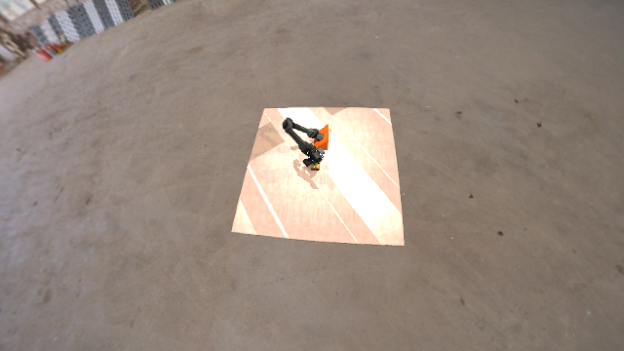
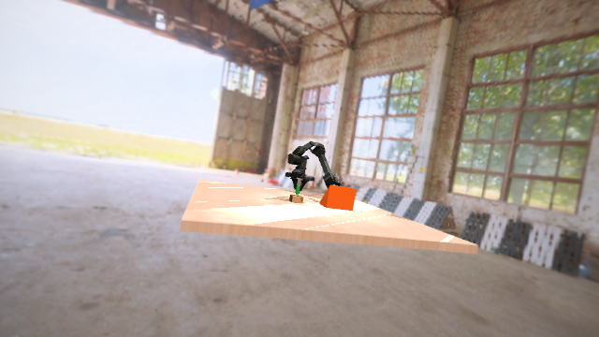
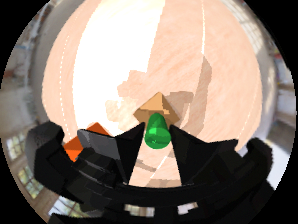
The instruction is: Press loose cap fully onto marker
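My gripper tip is 10 mm below the green marker cap. Also, from my gripper tip: wooden holder block 60 mm below.
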